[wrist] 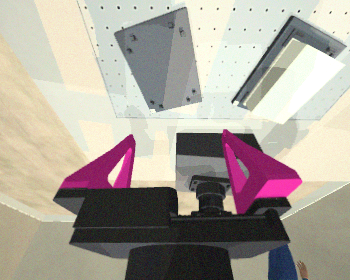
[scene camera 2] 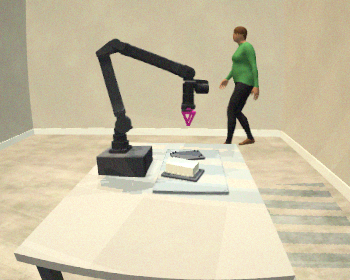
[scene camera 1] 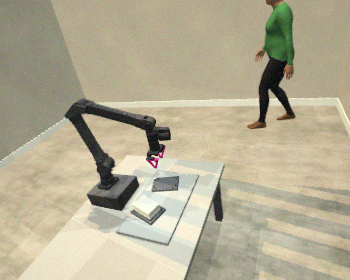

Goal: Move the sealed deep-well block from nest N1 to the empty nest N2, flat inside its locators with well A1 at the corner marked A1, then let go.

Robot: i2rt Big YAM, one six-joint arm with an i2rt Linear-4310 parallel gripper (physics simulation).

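Where they show: gripper, between the fingertips: (wrist: 177, 136) (scene camera 2: 187, 123) (scene camera 1: 158, 163); arm's base, origin of its link: (wrist: 209, 183) (scene camera 2: 120, 150) (scene camera 1: 108, 183).
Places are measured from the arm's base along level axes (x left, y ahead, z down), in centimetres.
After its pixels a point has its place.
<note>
The cream sealed deep-well block (scene camera 1: 148, 206) {x -8.8, y 33.7, z 1.8 cm} (scene camera 2: 182, 167) {x -12.3, y 31.8, z 2.3 cm} (wrist: 300, 80) {x -7.9, y 33.4, z 1.8 cm} sits on the dark nest (scene camera 1: 151, 220) {x -13.8, y 37.2, z 6.2 cm} (scene camera 2: 198, 176) {x -12.0, y 38.6, z 6.3 cm} (wrist: 307, 31) {x -7.5, y 39.4, z 6.1 cm} nearer the scene cameras. It looks level and lined up with that nest; its seating inside the locators is too small to tell. The other dark nest (scene camera 1: 165, 184) {x 13.8, y 31.9, z 6.1 cm} (scene camera 2: 189, 155) {x 13.9, y 32.6, z 6.1 cm} (wrist: 167, 60) {x 14.5, y 33.5, z 6.1 cm} is empty, with small locators near its corners. No N1, N2 or A1 lettering is legible, so I cannot tell which nest is which. My gripper (scene camera 1: 157, 161) {x 12.7, y 31.7, z -11.1 cm} (scene camera 2: 188, 123) {x 12.7, y 31.7, z -11.1 cm} (wrist: 177, 136) {x 12.7, y 31.7, z -11.1 cm} is open and empty, high above the table, well away from the block.
Both nests stand on a pale perforated board (scene camera 1: 170, 225) {x -13.1, y 47.9, z 7.4 cm} (scene camera 2: 215, 185) {x -18.3, y 46.0, z 7.3 cm} (wrist: 220, 60) {x 4.7, y 33.8, z 7.3 cm} on the table. The arm's dark base box (scene camera 1: 112, 192) {x -6.9, y 8.4, z -0.8 cm} (scene camera 2: 125, 161) {x -11.5, y 6.3, z 1.1 cm} stands beside the board. A person in green (scene camera 1: 280, 35) (scene camera 2: 243, 65) is beyond the table. Someone in blue (wrist: 281, 262) partly shows in the wrist view.
</note>
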